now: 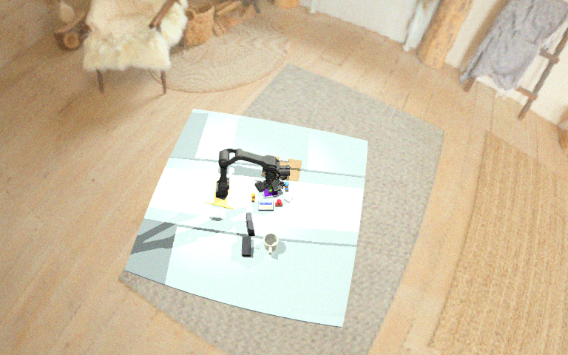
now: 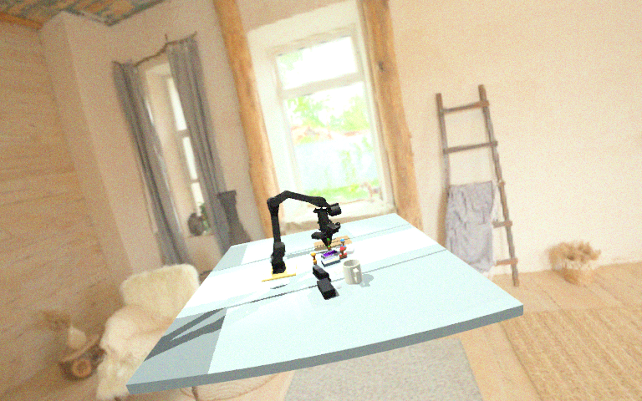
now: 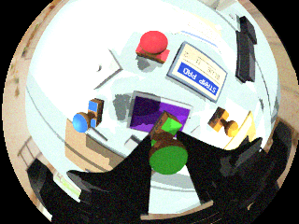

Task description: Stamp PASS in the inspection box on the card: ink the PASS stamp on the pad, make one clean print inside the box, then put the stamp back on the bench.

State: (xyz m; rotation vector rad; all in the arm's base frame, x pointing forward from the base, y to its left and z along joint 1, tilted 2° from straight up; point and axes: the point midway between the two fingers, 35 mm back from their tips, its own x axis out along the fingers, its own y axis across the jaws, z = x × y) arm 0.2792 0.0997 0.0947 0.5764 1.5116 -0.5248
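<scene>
The purple ink pad lies 6 cm below my gripper tip. The rest, counted from my gripper tip: green-knobbed stamp right at my gripper tip; then blue-knobbed stamp 8 cm ahead, 6 cm to the left, 4 cm below; then red-knobbed stamp 7 cm ahead, 6 cm to the right, 4 cm below.
</scene>
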